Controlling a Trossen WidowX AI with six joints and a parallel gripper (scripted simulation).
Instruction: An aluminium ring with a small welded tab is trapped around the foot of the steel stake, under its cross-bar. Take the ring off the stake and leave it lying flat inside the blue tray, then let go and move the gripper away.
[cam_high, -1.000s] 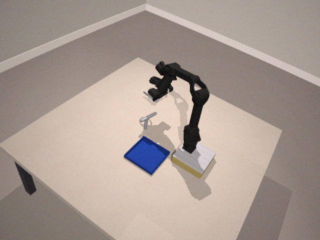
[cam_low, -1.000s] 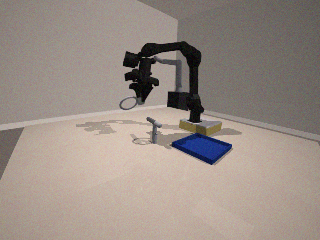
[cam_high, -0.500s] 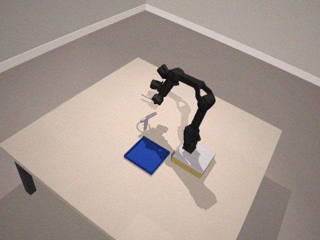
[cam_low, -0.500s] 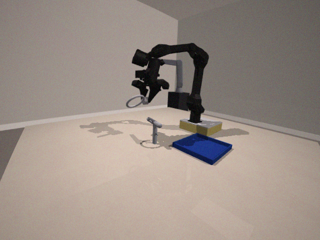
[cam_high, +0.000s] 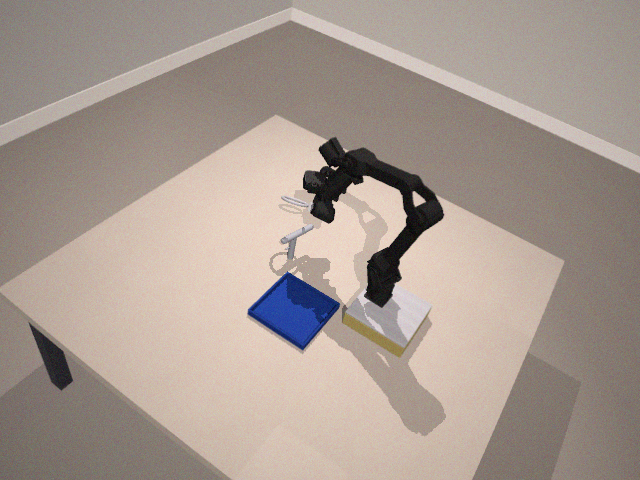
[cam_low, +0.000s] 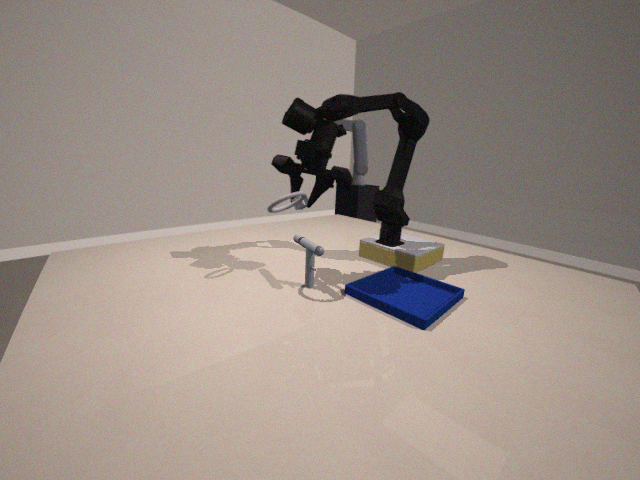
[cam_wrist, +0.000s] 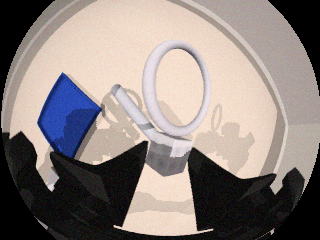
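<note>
Right now the aluminium ring is 40 mm ahead of my gripper tip, 20 mm to the left of it and 10 mm above it. Also, from my gripper tip: blue tray 130 mm behind, 220 mm to the left, 170 mm below.
</note>
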